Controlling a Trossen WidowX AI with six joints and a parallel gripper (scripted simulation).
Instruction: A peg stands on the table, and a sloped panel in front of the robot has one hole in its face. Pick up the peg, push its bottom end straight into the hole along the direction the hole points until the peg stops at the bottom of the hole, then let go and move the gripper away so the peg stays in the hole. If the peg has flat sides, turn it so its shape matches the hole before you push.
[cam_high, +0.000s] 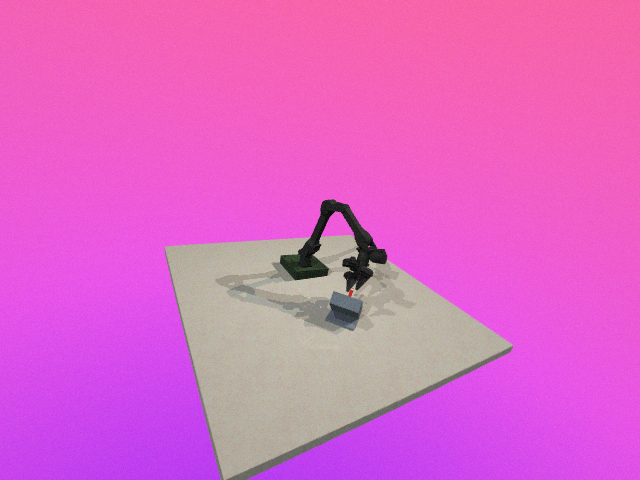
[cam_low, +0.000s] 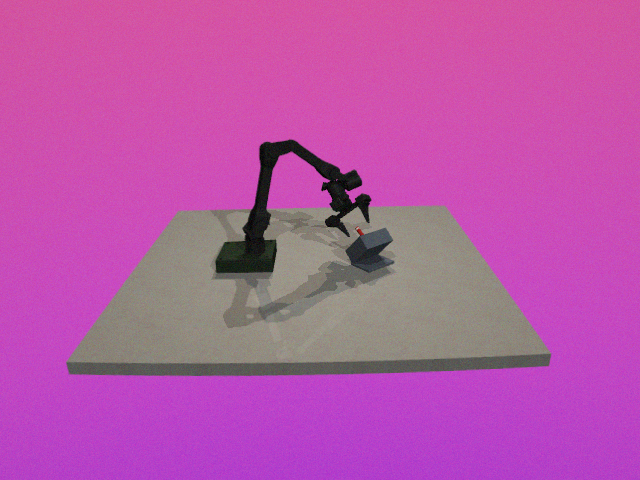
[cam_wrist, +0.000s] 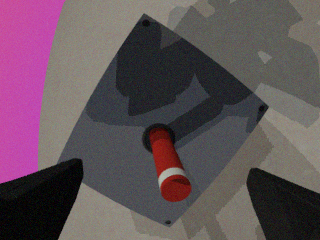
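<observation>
My gripper tip is now 10 mm to the left of the red peg and 10 mm above it. Also, from my gripper tip: sloped panel: 30 mm ahead, 40 mm to the right, 50 mm below.
</observation>
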